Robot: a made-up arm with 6 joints. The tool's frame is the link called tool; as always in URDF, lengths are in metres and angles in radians. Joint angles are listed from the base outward. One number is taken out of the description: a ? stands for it. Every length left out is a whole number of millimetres.
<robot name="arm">
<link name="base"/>
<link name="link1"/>
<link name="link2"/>
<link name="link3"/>
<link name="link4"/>
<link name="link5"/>
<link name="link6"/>
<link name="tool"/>
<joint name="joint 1" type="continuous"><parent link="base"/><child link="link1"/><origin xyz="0 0 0.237"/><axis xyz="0 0 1"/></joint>
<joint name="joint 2" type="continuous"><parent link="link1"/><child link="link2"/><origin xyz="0 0 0"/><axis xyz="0 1 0"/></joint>
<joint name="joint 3" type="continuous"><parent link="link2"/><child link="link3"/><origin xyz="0 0 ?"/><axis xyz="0 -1 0"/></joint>
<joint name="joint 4" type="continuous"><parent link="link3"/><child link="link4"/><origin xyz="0.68 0 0"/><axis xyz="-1 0 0"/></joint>
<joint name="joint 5" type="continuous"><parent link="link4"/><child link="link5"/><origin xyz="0 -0.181 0"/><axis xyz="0 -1 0"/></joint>
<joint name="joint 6" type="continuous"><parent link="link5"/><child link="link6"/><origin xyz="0 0 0"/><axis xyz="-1 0 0"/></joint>
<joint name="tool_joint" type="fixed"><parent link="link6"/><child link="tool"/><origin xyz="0 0 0"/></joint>
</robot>
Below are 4 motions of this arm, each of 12 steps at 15 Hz.
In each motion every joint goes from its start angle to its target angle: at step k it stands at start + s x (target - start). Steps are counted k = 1, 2, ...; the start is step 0. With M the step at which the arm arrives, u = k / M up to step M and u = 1 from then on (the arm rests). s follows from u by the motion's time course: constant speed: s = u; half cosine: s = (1 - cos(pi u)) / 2; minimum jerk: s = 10 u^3 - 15 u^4 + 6 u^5.
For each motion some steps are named. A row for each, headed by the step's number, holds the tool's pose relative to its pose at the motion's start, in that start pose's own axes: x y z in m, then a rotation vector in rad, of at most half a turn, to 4 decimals.
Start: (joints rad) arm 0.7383 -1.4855 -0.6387 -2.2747 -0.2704 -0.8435
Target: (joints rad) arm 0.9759 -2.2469 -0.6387 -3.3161 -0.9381 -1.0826
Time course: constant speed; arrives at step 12
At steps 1, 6, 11, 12:
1: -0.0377 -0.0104 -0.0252 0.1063 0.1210 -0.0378
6: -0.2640 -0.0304 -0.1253 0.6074 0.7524 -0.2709
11: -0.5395 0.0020 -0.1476 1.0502 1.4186 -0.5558
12: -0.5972 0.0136 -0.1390 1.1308 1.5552 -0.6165

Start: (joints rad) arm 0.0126 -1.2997 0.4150 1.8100 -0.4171 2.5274
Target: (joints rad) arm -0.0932 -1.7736 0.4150 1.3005 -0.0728 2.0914
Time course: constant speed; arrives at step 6
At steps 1, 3, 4, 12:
1: -0.0746 0.0946 -0.0094 0.1647 0.0642 0.0099
3: -0.2450 0.2628 -0.0171 0.4859 0.2251 0.0147
4: -0.3389 0.3355 -0.0150 0.6404 0.3210 0.0069
12: -0.5395 0.4563 0.0020 0.9327 0.5415 -0.0353

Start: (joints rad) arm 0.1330 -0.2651 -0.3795 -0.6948 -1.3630 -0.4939
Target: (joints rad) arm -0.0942 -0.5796 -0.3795 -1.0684 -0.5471 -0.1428
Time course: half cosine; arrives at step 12
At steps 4, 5, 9, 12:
4: -0.0267 -0.0309 -0.0571 -0.0680 -0.2282 0.2177
5: -0.0366 -0.0447 -0.0856 -0.0959 -0.3452 0.3138
9: -0.0582 -0.0915 -0.2043 -0.1653 -0.8484 0.6405
12: -0.0590 -0.1028 -0.2411 -0.1699 -1.0087 0.7208

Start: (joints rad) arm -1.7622 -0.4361 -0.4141 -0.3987 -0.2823 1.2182
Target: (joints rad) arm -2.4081 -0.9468 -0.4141 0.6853 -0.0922 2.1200
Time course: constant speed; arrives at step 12
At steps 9, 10, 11, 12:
9: -0.4652 0.0344 0.1329 -1.4028 0.7113 -0.5586
10: -0.5040 0.0666 0.1644 -1.5530 0.8428 -0.5696
11: -0.5374 0.1035 0.1984 -1.6996 0.9835 -0.5654
12: -0.5647 0.1448 0.2344 -1.8416 1.1327 -0.5445

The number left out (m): 0.964
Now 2 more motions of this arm.
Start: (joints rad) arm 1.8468 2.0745 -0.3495 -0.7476 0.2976 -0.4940
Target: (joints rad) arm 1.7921 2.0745 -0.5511 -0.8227 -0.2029 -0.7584
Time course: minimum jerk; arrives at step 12
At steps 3, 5, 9, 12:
3: -0.0054 -0.0144 -0.0037 0.0354 0.0545 -0.0461
5: -0.0193 -0.0478 -0.0123 0.1206 0.1780 -0.1588
9: -0.0571 -0.1198 -0.0308 0.3192 0.4345 -0.4370
12: -0.0652 -0.1328 -0.0341 0.3569 0.4792 -0.4929

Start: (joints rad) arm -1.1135 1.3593 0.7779 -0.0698 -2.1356 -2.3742
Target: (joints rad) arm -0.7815 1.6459 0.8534 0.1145 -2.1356 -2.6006
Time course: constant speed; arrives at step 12
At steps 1, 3, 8, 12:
1: 0.0114 -0.0075 -0.0495 0.0169 -0.0397 0.0143
3: 0.0391 -0.0238 -0.1470 0.0511 -0.1182 0.0467
8: 0.1363 -0.0706 -0.3785 0.1388 -0.3077 0.1488
12: 0.2412 -0.1107 -0.5469 0.2098 -0.4509 0.2516

